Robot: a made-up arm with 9 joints. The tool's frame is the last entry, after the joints.
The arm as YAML. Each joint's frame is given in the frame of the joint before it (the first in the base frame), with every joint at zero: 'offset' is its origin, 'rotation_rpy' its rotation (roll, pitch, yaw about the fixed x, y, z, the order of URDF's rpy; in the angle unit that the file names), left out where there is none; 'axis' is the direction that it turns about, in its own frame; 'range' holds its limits. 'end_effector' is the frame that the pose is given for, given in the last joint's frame.
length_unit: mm
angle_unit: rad
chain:
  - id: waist
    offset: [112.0, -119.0, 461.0]
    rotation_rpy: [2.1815, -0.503, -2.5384]
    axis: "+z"
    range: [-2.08, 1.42]
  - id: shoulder
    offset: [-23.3, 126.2, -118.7]
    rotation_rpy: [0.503, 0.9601, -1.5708]
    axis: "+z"
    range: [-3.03, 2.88]
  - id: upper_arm
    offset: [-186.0, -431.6, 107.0]
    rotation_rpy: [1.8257, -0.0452, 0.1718]
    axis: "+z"
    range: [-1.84, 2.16]
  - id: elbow
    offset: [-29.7, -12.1, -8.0]
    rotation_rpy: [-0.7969, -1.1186, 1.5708]
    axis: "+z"
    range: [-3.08, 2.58]
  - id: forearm
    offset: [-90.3, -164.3, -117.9]
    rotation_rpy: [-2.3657, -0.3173, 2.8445]
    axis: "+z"
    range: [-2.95, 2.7]
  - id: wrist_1
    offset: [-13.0, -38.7, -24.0]
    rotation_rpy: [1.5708, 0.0, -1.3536]
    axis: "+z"
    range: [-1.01, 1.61]
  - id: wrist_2
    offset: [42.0, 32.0, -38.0]
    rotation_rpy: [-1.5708, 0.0, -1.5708]
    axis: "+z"
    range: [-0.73, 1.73]
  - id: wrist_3
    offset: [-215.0, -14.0, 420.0]
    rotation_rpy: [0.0, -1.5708, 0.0]
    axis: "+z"
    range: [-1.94, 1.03]
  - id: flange
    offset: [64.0, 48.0, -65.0]
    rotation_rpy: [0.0, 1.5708, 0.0]
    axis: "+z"
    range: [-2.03, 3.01]
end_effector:
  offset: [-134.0, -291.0, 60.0]
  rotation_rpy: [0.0, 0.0, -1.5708]
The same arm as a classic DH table. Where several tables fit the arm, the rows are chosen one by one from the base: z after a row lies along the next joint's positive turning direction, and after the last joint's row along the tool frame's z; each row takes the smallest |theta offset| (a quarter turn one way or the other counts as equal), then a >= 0, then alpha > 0; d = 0 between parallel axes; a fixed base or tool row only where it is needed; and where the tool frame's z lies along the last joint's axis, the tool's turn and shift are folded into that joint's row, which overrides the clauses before.
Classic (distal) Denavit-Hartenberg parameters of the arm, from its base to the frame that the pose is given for. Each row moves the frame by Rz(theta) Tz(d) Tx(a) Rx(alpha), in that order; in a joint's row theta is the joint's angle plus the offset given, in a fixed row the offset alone. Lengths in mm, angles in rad.
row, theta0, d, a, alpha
base (fixed), 0.9286, 367.5, -28.2, -2.0972
waist, 0, -251.5, 89.7, -1.0444
shoulder, -1.0618, 102.5, 261.7, -1.8254
upper_arm, -0.803, 385.7, 10.5, -1.2605
elbow, 1.3001, 86, -19.2, -2.3161
forearm, 1.3495, 229.8, -35, -1.5708
wrist_1, -1.5708, -17, 32, 1.5708
wrist_2, 1.5708, 462, 14, 1.5708
wrist_3, 0, 150, -48, -1.5708
flange, -0.4315, 0, 320.4, 0
tool (fixed), 0.4315, 124, 0, 0
Joint limits (rad, base to tool): -2.08..1.42 -3.03..2.88 -1.84..2.16 -3.08..2.58 -2.95..2.7 -1.01..1.61 -0.73..1.73 -1.94..1.03 -2.03..3.01

